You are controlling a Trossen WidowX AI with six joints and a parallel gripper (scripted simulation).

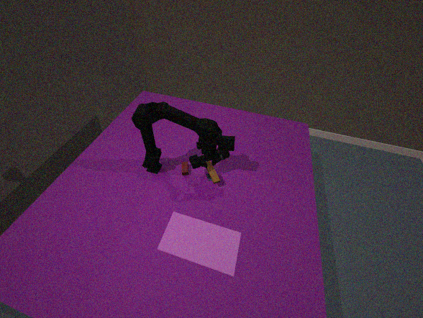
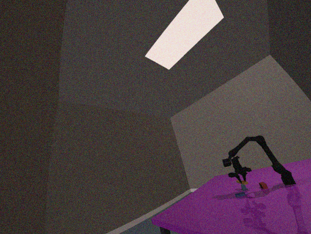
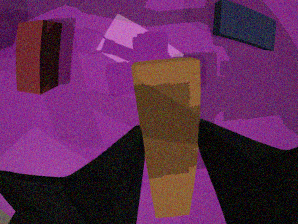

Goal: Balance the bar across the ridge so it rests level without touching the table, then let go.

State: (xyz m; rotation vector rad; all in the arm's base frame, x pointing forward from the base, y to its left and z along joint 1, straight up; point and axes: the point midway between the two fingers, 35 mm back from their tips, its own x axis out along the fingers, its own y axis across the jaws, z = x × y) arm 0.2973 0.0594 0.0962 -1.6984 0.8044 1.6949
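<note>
Right now the bar is 2 cm to the right of my gripper tip and 2 cm ahead of it. The rest, counted from my gripper tip: red-brown block: 13 cm behind, 5 cm below, 2 cm to the right; flat blue block: 11 cm to the left, 5 cm below, 3 cm ahead.
</note>
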